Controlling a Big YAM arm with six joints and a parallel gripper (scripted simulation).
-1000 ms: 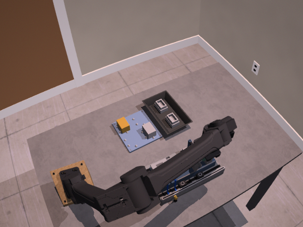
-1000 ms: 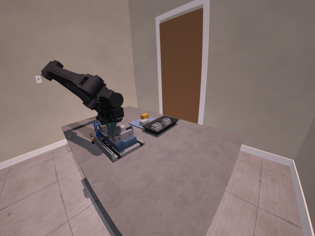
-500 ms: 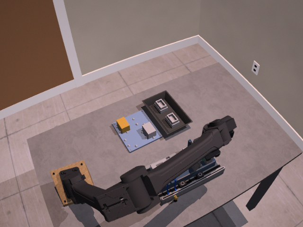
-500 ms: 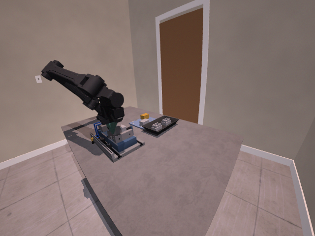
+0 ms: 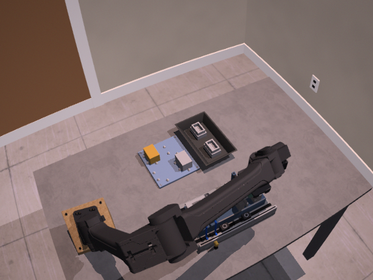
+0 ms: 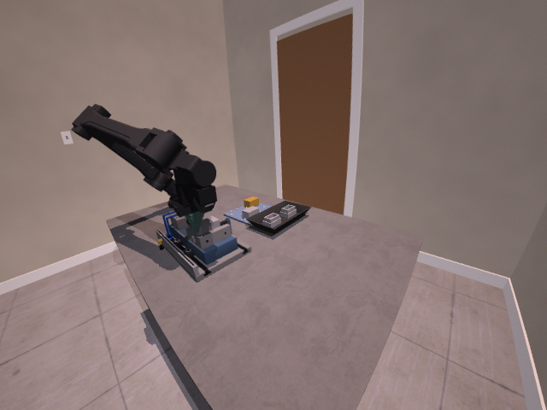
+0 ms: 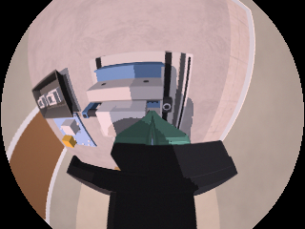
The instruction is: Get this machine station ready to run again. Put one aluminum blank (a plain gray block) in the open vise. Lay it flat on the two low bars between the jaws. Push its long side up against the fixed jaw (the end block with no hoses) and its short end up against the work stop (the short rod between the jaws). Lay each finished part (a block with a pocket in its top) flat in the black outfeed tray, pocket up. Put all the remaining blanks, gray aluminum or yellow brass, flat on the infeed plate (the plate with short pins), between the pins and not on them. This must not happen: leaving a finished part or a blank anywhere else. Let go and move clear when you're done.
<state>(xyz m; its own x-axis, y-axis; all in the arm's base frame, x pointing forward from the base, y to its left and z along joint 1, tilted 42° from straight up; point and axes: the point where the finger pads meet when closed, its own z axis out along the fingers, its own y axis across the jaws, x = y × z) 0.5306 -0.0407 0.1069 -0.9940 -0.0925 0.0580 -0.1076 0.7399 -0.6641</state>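
The gray rail lies 7 cm below my hand, 6 cm to the right of it and 6 cm behind it. From my hand the other things lie so: yellow brass blank (35 cm to the left, 24 cm behind, 8 cm below); then blue vise (7 cm behind, 6 cm below, 3 cm to the left).
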